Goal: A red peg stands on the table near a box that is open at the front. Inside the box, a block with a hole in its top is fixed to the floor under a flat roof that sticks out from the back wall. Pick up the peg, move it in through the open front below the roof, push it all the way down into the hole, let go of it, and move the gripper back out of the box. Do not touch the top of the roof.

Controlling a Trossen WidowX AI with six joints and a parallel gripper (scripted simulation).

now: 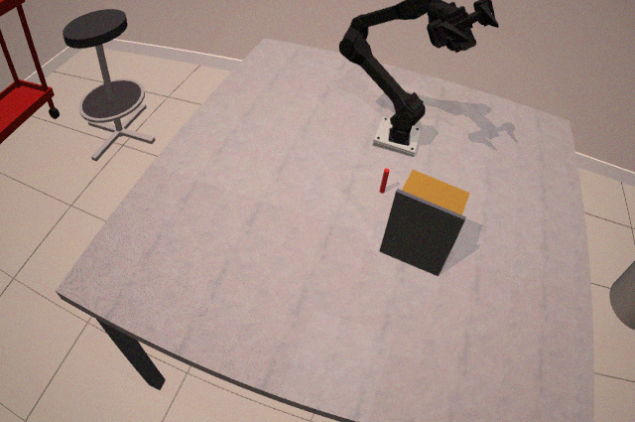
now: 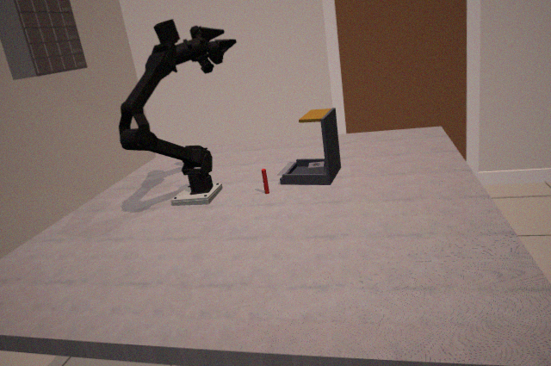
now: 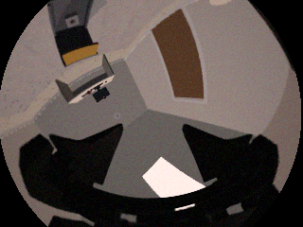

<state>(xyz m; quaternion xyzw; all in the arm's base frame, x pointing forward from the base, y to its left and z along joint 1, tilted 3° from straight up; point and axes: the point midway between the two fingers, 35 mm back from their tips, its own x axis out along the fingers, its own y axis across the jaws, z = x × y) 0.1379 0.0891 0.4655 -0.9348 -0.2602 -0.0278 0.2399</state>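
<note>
The red peg lies 70 mm ahead of my gripper tip, 160 mm to the right of it and 450 mm below it. Also, from my gripper tip: orange roof (250 mm ahead, 50 mm to the right, 280 mm below); then back wall (290 mm ahead, 70 mm to the right, 380 mm below).
</note>
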